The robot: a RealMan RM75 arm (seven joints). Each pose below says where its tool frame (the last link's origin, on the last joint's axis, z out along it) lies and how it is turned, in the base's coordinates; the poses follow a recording.
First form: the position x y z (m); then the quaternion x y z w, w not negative.
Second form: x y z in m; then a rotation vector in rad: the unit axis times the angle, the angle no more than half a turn. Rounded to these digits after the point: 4 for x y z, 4 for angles.
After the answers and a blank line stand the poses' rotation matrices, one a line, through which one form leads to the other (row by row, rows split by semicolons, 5 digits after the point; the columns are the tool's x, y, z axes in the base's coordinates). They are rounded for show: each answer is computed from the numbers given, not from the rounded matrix.
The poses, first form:
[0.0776 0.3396 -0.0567 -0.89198 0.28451 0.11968 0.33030]
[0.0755 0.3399 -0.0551 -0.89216 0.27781 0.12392 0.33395]
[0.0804 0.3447 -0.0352 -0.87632 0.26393 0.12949 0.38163]
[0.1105 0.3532 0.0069 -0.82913 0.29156 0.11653 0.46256]
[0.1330 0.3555 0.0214 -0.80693 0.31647 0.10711 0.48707]
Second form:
[0.0776 0.3396 -0.0567 -2.3326 0.7440 0.3130]
[0.0755 0.3399 -0.0551 -2.3290 0.7252 0.3235]
[0.0804 0.3447 -0.0352 -2.2360 0.6734 0.3304]
[0.1105 0.3532 0.0069 -2.0386 0.7168 0.2865]
[0.1330 0.3555 0.0214 -1.9626 0.7697 0.2605]

0.80946 -0.58662 -0.02556; -0.42850 -0.61991 0.65735; -0.40145 -0.52114 -0.75316
0.81493 -0.57846 -0.03556; -0.41293 -0.62260 0.66472; -0.40666 -0.52702 -0.74624
0.82715 -0.56141 -0.02550; -0.36374 -0.56940 0.73721; -0.42839 -0.60050 -0.67518
0.80283 -0.59128 0.07649; -0.37568 -0.40206 0.83499; -0.46296 -0.69909 -0.54492
0.77675 -0.61508 0.13543; -0.40640 -0.32522 0.85386; -0.48115 -0.71827 -0.50258

